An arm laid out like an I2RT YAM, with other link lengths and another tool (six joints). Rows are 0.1 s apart.
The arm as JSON. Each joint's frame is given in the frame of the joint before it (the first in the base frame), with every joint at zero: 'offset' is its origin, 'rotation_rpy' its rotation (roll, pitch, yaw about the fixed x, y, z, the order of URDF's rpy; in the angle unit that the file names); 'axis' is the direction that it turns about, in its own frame. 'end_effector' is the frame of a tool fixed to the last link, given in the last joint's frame.
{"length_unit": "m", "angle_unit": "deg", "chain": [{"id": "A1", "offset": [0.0, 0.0, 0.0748], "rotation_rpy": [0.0, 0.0, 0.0], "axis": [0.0, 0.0, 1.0]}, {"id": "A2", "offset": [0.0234, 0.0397, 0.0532], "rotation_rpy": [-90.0, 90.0, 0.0], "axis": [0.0, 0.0, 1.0]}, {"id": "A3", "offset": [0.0, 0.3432, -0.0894], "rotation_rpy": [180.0, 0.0, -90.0], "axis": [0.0, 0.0, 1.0]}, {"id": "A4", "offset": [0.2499, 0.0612, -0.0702], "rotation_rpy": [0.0, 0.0, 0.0], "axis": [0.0, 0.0, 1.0]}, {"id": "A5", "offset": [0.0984, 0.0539, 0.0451], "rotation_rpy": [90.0, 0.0, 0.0], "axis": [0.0, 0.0, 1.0]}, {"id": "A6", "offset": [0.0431, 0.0, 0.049], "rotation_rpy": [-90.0, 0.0, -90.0], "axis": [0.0, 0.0, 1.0]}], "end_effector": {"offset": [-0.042, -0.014, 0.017], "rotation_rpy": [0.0, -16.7, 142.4]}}
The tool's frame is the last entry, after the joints.
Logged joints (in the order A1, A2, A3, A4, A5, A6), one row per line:
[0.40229 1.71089 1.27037 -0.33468 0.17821 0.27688]
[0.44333 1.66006 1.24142 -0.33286 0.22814 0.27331]
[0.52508 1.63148 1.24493 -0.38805 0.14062 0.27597]
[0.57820 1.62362 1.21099 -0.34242 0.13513 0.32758]
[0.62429 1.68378 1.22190 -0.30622 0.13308 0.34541]
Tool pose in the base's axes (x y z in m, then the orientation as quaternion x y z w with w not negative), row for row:
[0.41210 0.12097 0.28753 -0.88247 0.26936 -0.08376 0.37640]
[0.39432 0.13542 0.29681 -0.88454 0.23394 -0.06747 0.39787]
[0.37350 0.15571 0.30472 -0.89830 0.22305 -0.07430 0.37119]
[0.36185 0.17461 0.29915 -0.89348 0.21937 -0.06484 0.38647]
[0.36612 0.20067 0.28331 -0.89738 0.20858 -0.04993 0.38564]
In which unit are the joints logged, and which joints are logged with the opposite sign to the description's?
The joints are logged in radians. Opposite sign: A5.
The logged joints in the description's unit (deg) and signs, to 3 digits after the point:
[23.050 98.027 72.787 -19.176 -10.211 15.864]
[25.401 95.114 71.128 -19.071 -13.071 15.660]
[30.085 93.477 71.329 -22.234 -8.057 15.812]
[33.128 93.027 69.385 -19.619 -7.742 18.769]
[35.769 96.473 70.010 -17.545 -7.625 19.791]

